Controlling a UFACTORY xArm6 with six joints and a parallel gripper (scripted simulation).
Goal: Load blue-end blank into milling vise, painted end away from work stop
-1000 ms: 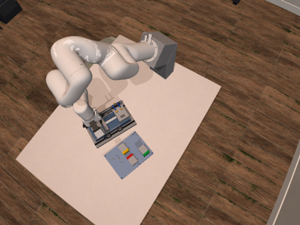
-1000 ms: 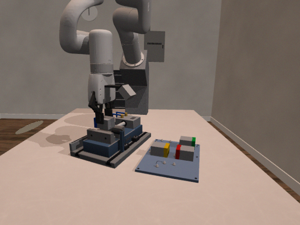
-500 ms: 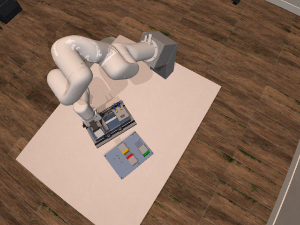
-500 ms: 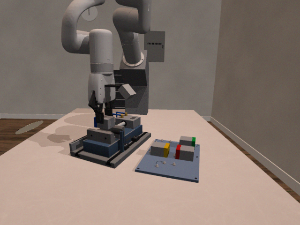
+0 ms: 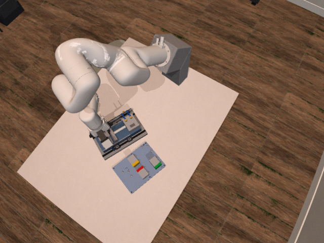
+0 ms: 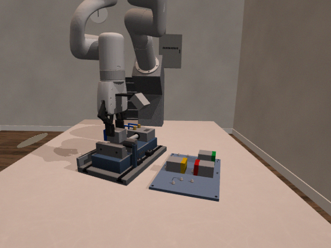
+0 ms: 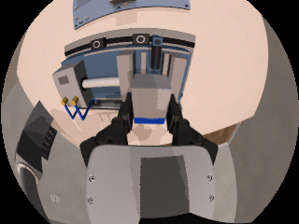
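Right now the blue-ended blank is 20 mm below my hand. The rest, counted from my hand: fixed jaw (60 mm below, 30 mm ahead, 20 mm to the right); work stop post (80 mm below, 50 mm to the left, 50 mm ahead); vise (100 mm below, 50 mm to the left, 40 mm behind).
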